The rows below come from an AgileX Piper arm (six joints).
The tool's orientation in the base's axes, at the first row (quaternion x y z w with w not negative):
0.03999, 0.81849, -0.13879, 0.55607
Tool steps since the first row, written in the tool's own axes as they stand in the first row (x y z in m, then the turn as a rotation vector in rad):
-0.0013, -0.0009, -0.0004, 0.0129, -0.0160, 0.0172
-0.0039, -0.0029, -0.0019, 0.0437, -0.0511, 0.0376
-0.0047, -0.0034, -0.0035, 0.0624, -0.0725, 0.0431
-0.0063, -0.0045, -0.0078, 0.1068, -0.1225, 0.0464
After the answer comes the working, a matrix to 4 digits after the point.
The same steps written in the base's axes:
-0.0001, -0.0006, 0.0015, 0.0071, -0.0212, -0.0149
-0.0009, -0.0019, 0.0048, 0.0060, -0.0631, -0.0438
-0.0021, -0.0019, 0.0062, -0.0008, -0.0867, -0.0590
-0.0056, -0.0016, 0.0093, -0.0256, -0.1395, -0.0919

The tool's axes in the first row as the columns of a matrix, in the base's axes (rounded; the answer above uses it unrounded):
-0.3784, 0.2198, 0.8992
-0.0889, 0.9583, -0.2717
-0.9214, -0.1827, -0.3430

